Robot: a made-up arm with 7 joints.
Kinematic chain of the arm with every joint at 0, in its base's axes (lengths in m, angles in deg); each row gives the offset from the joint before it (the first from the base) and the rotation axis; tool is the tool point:
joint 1: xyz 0 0 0 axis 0 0.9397 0.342
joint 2: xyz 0 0 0 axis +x
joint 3: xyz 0 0 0 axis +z
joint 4: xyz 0.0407 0 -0.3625 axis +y
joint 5: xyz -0.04 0 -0.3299 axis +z
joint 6: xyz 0 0 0 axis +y
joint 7: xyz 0 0 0 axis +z
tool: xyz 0 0 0
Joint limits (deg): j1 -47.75..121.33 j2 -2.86..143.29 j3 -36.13..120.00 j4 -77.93..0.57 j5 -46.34..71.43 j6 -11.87..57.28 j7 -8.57..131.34
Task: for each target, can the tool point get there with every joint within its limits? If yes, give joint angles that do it. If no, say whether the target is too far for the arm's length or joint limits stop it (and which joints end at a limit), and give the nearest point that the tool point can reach.
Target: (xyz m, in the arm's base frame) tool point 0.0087 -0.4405 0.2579
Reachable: no: joint limits stop it (at a limit: joint 2, joint 4) | nearest point 0.0123 -0.0032 0.5893 | short by 0.549 m
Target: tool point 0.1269 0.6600 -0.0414
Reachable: yes | joints 26.20 98.62 -14.17 -43.33 53.36 3.48 61.12
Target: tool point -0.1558 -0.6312 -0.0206
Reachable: no: joint limits stop it (at a limit: joint 1, joint 2, joint 3) | nearest point -0.4846 -0.3533 -0.1496 | short by 0.449 m
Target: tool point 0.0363 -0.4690 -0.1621
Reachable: no: joint limits stop it (at a limit: joint 1, joint 2, joint 3, joint 4) | nearest point 0.4536 -0.3446 -0.1517 | short by 0.436 m
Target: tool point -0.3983 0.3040 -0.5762
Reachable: no: too far | nearest point -0.3636 0.2775 -0.5260 | short by 0.066 m
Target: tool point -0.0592 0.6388 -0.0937
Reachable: yes | joints 6.39 54.44 94.82 -56.49 9.17 17.88 18.20
